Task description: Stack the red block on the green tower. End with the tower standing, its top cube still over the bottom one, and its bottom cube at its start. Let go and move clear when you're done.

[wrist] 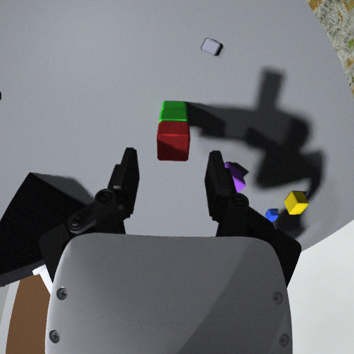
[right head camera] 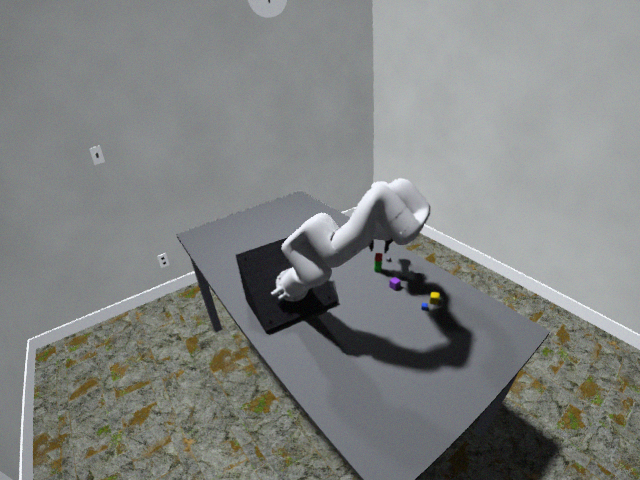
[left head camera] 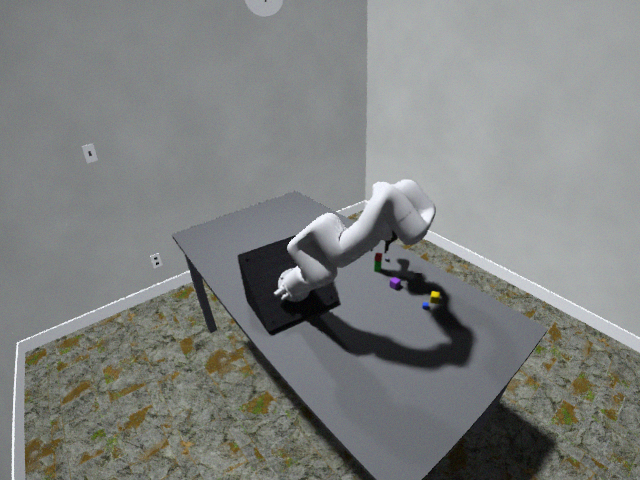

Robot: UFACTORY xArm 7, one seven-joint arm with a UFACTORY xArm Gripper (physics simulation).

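Frame: origin at the arm's base, x ahead, y left, z up, level; millimetres.
Where they show: gripper, fingertip midpoint: (right head camera: 378,250) (left head camera: 378,250); arm's base at its link origin: (right head camera: 292,285) (left head camera: 294,285).
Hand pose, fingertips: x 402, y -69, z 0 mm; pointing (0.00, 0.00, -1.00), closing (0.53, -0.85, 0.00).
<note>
Things, the pixels of their top centre, and the offset from my fingertips. "spot": a spot on its surface instead.
- red block at its top centre: (right head camera: 378,254) (left head camera: 378,254) dx +0, dy +0, dz -20 mm
- green tower at a spot on its surface: (right head camera: 377,266) (left head camera: 377,266) spot: dx -14, dy -8, dz -71 mm
- purple block at its top centre: (right head camera: 395,280) (left head camera: 395,279) dx -36, dy -126, dz -68 mm
- yellow block at its top centre: (right head camera: 435,294) (left head camera: 435,294) dx +4, dy -298, dz -68 mm
- small blue block at its top centre: (right head camera: 424,304) (left head camera: 425,303) dx -57, dy -294, dz -82 mm
The red block (left head camera: 378,256) (right head camera: 378,256) (wrist: 173,146) sits on top of the green tower (left head camera: 377,266) (right head camera: 377,266) (wrist: 174,111), which stands upright on the table. In the wrist view the red block looks lined up with the green cubes side to side. My gripper (right head camera: 379,250) (wrist: 172,163) is open, with no block between its fingers. It hangs above the tower, apart from the red block. In the left head camera view one finger shows clearly and the arm hides part of the gripper.
A purple block (left head camera: 394,283) (right head camera: 394,283) (wrist: 235,177) is near the tower. A yellow block (left head camera: 435,297) (right head camera: 434,298) (wrist: 296,203) and a small blue block (left head camera: 425,305) (right head camera: 424,306) (wrist: 271,215) lie farther off. A small grey block (wrist: 211,46) lies beyond the tower.
</note>
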